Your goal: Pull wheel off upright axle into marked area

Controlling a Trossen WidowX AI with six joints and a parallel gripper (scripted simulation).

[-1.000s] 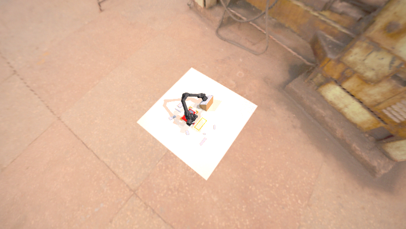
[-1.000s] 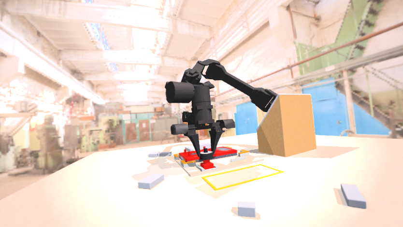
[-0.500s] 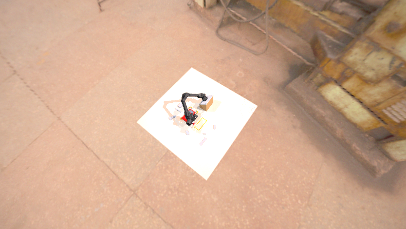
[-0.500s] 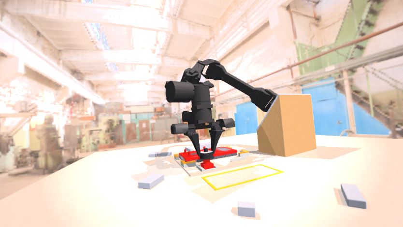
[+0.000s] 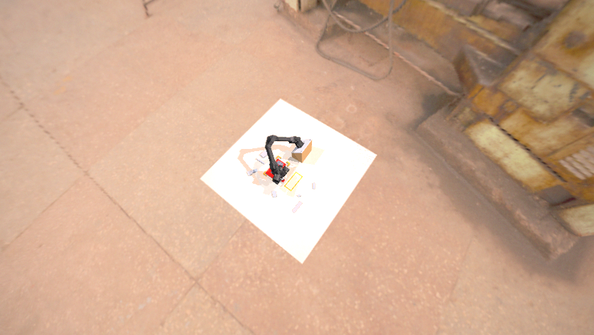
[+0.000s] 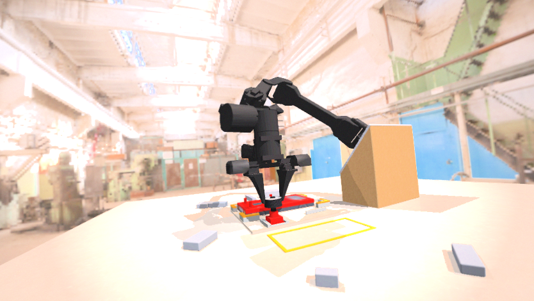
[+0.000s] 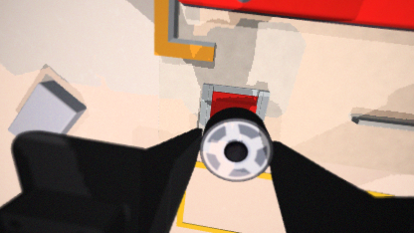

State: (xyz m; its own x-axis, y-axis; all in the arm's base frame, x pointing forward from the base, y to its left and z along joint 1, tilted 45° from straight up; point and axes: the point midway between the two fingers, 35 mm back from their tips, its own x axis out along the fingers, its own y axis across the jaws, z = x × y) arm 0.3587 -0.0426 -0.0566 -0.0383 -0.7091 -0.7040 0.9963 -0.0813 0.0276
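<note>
My gripper tip is 1 cm above the upright axle. Round my gripper tip: wheel (right at my gripper tip).
</note>
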